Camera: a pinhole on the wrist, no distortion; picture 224 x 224 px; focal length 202.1 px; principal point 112.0 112.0 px. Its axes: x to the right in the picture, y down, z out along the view. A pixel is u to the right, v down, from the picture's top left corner.
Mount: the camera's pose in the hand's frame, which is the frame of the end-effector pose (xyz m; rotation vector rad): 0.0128 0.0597 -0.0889 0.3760 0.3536 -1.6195
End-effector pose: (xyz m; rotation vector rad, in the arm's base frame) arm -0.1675 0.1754 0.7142 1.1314 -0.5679 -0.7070
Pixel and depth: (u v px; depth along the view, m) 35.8 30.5 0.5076
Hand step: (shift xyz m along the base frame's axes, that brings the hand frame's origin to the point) -0.4488 -0.1230 0.1592
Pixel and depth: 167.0 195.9 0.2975
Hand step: -0.0562 -0.2158 -0.0923
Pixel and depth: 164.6 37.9 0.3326
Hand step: -0.2396 -0.0489 -0.0967
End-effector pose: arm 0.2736 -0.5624 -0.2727 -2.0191 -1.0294 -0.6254
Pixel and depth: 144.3 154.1 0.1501
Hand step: -0.0021 0.0566 0.0186
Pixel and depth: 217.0 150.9 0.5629
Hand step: -0.3139 0.4406 0.0802
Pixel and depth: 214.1 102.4 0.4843
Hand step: -0.3138 0.3117 -0.0151
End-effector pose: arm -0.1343 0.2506 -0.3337 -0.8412 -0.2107 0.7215
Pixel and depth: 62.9 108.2 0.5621
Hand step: -0.1807 0.2544 0.3648
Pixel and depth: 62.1 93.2 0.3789
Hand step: -0.1386 0.1492 0.2126
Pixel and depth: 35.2 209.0 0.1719
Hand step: 0.0115 0.1347 0.0261
